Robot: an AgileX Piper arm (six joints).
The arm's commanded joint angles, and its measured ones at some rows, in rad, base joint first. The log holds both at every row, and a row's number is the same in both.
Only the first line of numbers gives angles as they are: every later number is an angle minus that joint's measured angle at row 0.
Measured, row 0:
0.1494, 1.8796, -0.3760, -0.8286, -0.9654, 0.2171
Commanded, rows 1 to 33:
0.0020, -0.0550, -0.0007, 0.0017, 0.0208, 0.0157
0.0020, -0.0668, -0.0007, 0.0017, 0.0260, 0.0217
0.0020, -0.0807, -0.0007, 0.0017, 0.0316, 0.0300
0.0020, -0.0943, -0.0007, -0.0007, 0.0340, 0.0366
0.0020, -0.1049, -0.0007, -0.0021, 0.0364, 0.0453
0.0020, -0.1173, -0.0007, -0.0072, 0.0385, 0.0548
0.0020, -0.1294, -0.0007, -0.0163, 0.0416, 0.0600
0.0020, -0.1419, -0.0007, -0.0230, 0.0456, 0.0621
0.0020, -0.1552, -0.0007, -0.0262, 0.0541, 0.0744
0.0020, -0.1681, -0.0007, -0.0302, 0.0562, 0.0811
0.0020, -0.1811, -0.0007, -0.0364, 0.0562, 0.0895
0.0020, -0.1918, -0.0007, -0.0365, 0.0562, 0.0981
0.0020, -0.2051, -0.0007, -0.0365, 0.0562, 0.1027
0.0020, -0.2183, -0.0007, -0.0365, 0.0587, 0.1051
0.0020, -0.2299, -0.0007, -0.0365, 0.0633, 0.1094
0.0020, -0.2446, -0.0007, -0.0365, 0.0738, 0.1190
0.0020, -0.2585, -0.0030, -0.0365, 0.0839, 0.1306
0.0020, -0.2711, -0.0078, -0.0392, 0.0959, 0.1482
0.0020, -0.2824, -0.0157, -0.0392, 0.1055, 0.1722
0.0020, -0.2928, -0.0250, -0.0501, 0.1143, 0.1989
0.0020, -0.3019, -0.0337, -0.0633, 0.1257, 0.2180
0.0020, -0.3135, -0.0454, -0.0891, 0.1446, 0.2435
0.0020, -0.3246, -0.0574, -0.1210, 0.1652, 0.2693
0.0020, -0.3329, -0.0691, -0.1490, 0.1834, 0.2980
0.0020, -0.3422, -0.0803, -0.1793, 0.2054, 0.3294
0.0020, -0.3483, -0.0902, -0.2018, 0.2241, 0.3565
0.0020, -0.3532, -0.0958, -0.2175, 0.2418, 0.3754
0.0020, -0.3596, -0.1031, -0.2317, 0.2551, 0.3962
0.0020, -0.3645, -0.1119, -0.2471, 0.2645, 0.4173
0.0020, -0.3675, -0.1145, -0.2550, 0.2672, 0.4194
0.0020, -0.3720, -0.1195, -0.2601, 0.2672, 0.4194
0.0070, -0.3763, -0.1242, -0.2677, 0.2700, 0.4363
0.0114, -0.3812, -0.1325, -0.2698, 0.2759, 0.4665
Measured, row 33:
0.0000, -0.3568, -0.1062, -0.2394, 0.2797, 0.3944
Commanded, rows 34 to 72:
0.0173, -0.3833, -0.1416, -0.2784, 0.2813, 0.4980
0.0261, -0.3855, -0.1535, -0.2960, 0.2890, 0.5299
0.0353, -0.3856, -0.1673, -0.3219, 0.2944, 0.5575
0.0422, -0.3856, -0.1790, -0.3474, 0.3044, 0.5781
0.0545, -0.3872, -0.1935, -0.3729, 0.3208, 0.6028
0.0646, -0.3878, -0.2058, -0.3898, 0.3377, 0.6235
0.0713, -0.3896, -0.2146, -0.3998, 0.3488, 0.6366
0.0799, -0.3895, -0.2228, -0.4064, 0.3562, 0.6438
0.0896, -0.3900, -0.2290, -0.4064, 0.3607, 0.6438
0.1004, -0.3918, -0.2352, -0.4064, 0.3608, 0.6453
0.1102, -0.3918, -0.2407, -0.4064, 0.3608, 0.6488
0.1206, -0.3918, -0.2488, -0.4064, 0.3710, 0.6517
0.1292, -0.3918, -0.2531, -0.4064, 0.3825, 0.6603
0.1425, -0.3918, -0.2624, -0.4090, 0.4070, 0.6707
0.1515, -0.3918, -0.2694, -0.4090, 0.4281, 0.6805
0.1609, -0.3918, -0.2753, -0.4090, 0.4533, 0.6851
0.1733, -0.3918, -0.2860, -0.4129, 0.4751, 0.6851
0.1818, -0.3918, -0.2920, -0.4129, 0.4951, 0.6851
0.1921, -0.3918, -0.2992, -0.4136, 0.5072, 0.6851
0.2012, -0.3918, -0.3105, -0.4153, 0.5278, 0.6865
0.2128, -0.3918, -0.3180, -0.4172, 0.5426, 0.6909
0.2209, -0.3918, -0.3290, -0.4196, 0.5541, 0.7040
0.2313, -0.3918, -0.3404, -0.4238, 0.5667, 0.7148
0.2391, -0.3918, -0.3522, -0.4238, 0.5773, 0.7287
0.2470, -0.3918, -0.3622, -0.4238, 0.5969, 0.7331
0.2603, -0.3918, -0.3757, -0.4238, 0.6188, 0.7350
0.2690, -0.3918, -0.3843, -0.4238, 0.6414, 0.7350
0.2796, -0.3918, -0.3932, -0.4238, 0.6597, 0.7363
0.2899, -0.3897, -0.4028, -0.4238, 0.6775, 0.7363
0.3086, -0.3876, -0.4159, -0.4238, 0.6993, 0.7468
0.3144, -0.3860, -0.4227, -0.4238, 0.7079, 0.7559
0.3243, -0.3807, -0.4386, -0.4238, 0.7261, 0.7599
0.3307, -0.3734, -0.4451, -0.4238, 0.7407, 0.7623
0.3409, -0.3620, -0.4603, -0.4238, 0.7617, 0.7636
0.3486, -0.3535, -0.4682, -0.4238, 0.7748, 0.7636
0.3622, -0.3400, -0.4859, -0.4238, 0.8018, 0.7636
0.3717, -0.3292, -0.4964, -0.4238, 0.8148, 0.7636
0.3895, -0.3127, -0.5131, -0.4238, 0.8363, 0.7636
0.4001, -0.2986, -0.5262, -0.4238, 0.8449, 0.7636
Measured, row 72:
0.3664, -0.3285, -0.4852, -0.4277, 0.8111, 0.7550
